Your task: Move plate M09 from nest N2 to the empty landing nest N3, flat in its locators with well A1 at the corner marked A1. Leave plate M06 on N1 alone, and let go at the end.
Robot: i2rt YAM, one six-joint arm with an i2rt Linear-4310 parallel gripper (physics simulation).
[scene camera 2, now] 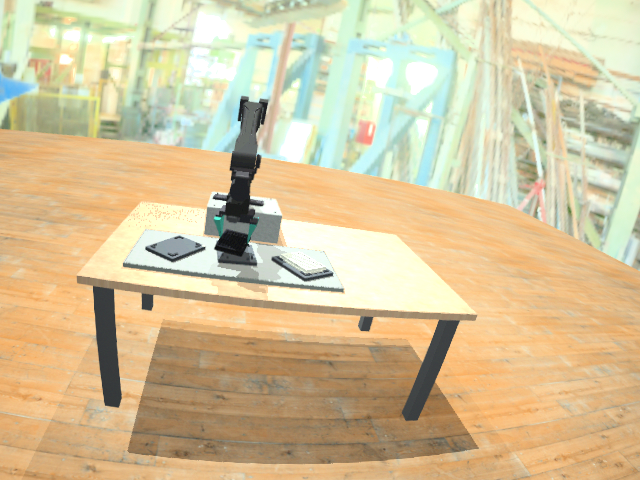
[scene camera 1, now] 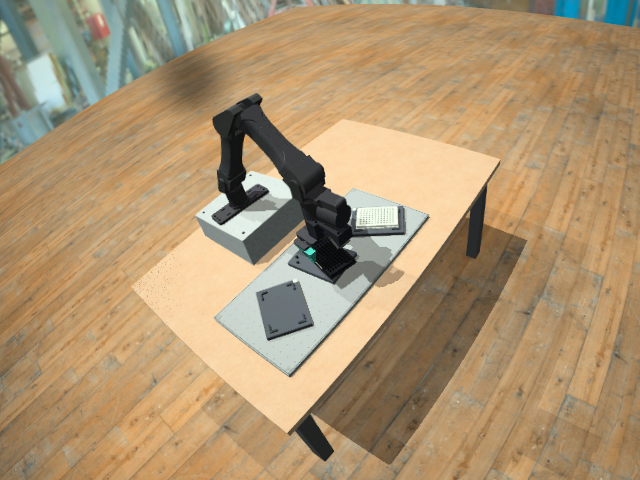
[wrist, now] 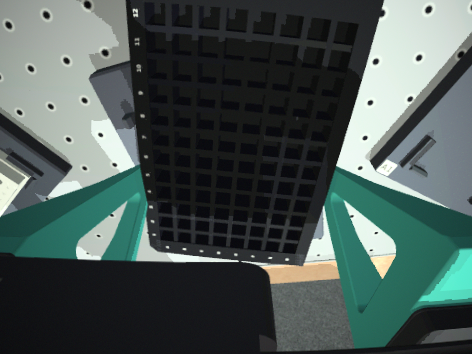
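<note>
My gripper (scene camera 1: pixel 325 251) (scene camera 2: pixel 234 233) (wrist: pixel 235 175), with green fingers, is shut on the long sides of the black well plate M09 (scene camera 1: pixel 332 256) (scene camera 2: pixel 232 242) (wrist: pixel 241 140). It holds the plate a little above the dark nest N2 (scene camera 1: pixel 300 264) (scene camera 2: pixel 237 260), turned slightly off the nest's lines. The empty nest N3 (scene camera 1: pixel 284 310) (scene camera 2: pixel 175 248) lies at the mat's left end. Its A1 label (wrist: pixel 385 168) shows at the right of the wrist view. The white plate M06 (scene camera 1: pixel 377 216) (scene camera 2: pixel 301 261) sits on nest N1 (scene camera 1: pixel 403 224) at the other end.
The nests lie on a grey perforated mat (scene camera 1: pixel 347 305) (scene camera 2: pixel 209 272) on a wooden table (scene camera 1: pixel 413 162) (scene camera 2: pixel 375 276). My arm stands on a grey block (scene camera 1: pixel 247 229) (scene camera 2: pixel 270 224) behind the mat.
</note>
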